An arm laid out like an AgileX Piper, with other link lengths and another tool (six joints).
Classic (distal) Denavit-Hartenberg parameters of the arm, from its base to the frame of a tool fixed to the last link. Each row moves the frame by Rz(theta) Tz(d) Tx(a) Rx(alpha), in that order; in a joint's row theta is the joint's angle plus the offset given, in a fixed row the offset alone. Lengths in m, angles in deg.
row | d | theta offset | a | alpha
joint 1 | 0.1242 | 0 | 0 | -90
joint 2 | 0 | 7.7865 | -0.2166 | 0
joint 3 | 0 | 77.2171 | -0.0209 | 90
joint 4 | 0.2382 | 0 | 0 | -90
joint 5 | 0 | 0 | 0 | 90
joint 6 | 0.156 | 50.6 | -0.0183 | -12.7
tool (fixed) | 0.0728 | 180 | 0 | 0
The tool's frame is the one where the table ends.
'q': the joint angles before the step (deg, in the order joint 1, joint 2, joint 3, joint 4, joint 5, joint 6). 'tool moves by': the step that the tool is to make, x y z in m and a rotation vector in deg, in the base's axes. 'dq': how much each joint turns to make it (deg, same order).
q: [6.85 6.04 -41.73 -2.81 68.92 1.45]
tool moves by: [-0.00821 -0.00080 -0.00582 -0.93 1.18 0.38]
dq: [0.00 -1.64 0.00 0.00 2.88 -1.00]
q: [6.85 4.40 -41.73 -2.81 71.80 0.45]
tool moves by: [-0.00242 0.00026 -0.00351 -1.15 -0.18 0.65]
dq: [-0.01 -1.44 0.95 0.01 0.39 -1.36]
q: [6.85 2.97 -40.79 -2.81 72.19 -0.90]
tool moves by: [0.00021 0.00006 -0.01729 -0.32 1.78 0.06]
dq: [0.01 -1.81 3.23 -0.01 0.39 -0.13]
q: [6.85 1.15 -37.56 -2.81 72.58 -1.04]
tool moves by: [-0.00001 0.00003 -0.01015 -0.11 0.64 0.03]
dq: [0.02 -1.59 2.24 -0.01 0.00 -0.03]
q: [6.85 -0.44 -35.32 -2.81 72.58 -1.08]
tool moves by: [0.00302 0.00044 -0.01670 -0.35 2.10 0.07]
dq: [0.00 -0.53 2.95 0.00 -0.30 -0.11]
